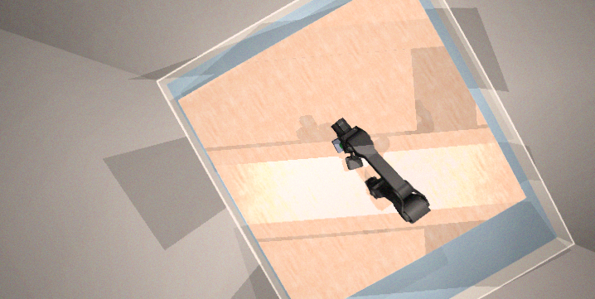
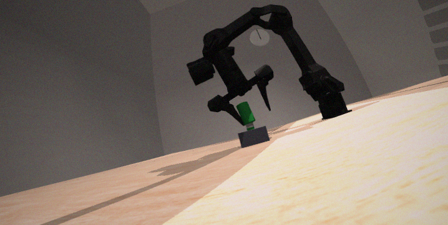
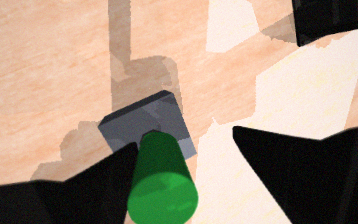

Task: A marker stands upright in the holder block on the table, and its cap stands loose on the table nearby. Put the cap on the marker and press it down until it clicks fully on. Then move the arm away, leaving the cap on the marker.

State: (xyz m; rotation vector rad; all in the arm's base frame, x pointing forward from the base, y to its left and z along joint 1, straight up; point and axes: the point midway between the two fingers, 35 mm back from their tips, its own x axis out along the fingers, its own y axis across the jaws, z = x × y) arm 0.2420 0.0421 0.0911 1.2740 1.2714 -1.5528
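Right now my gripper tip is 20 mm below the green marker and 20 mm short of it. Round my gripper tip: green cap: 20 mm ahead, 20 mm above; dark holder block: 40 mm below, 20 mm ahead.
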